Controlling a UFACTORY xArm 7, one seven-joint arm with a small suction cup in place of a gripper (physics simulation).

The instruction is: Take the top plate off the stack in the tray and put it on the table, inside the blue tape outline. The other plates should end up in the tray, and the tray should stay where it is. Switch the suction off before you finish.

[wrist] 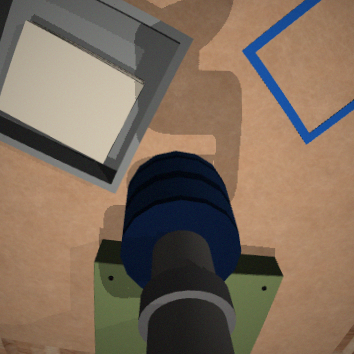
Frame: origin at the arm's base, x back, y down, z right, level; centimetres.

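Where they show: end effector, tool point: (176,197).
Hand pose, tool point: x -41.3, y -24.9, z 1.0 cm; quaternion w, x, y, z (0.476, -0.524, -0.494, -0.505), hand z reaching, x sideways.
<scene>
Things, the pixels of their top centre, and the offset from my tool point. "spot": a spot on its surface instead. Level surfaces: height alone.
- cream rectangular plate, middle of its top: (65,95) dz -14.6, dx +0.6, dy +28.4 cm
- grey tray, surface spot: (150,115) spot: dz -3.2, dx +3.1, dy +26.2 cm
- blue tape outline, surface spot: (278,95) spot: dz +14.4, dx +1.3, dy +31.1 cm
- tan table top, its level: dy +31.3 cm
A cream rectangular plate (70,92) lies on top of the stack inside the grey tray (150,115), at the upper left of the wrist view. Thin edges show along its upper right side; how many plates lie under it is hidden. The blue tape outline (278,95) is on the table at the upper right, partly cut off by the view, and no plate shows inside the visible part. My suction cup (176,162), with dark blue bellows, is to the lower right of the tray and apart from the stack. No plate shows on it. Its lip faces away and is hidden.
A green block (250,305) with small dark holes is at the bottom, partly hidden behind the cup and its stem. The tan table top (280,200) lies between the block and the tape outline. Shadows of the arm fall between the tray and the outline.
</scene>
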